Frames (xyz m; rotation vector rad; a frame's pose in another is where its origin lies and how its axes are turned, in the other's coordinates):
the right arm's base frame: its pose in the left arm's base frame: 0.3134 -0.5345 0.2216 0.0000 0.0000 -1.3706
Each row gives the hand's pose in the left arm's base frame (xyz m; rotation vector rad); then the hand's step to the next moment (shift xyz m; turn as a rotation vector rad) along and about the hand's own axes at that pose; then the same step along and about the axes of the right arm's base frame.
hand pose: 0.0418 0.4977 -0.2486 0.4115 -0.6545 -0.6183
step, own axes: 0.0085 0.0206 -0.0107 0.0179 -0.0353 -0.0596
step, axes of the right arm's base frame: -0.0073 0.0226 0.0069 0.0351 0.0307 -0.0542
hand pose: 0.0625 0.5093 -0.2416 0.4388 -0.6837 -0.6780
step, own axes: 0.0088 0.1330 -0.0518 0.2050 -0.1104 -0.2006
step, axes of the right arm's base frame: -0.0739 0.1144 0.0436 0.2283 0.1700 -0.1159
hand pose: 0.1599 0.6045 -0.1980 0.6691 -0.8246 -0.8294
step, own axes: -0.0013 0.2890 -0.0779 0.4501 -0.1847 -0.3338
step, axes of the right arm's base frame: -0.1272 0.1989 0.1840 0.4786 0.3086 -0.1545
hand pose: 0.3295 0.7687 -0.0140 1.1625 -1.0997 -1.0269
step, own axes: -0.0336 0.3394 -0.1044 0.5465 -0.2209 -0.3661
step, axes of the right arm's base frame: -0.0663 0.1272 0.3266 0.5794 0.3357 -0.1818
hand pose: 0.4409 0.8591 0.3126 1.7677 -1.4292 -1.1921
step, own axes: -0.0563 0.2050 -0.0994 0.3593 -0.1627 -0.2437
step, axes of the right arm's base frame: 0.0099 -0.0082 0.2343 0.3787 0.2320 -0.1331
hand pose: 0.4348 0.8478 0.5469 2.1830 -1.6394 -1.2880
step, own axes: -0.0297 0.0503 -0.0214 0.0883 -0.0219 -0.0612
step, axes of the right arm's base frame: -0.0012 -0.0239 0.0574 0.0983 0.0434 -0.0219
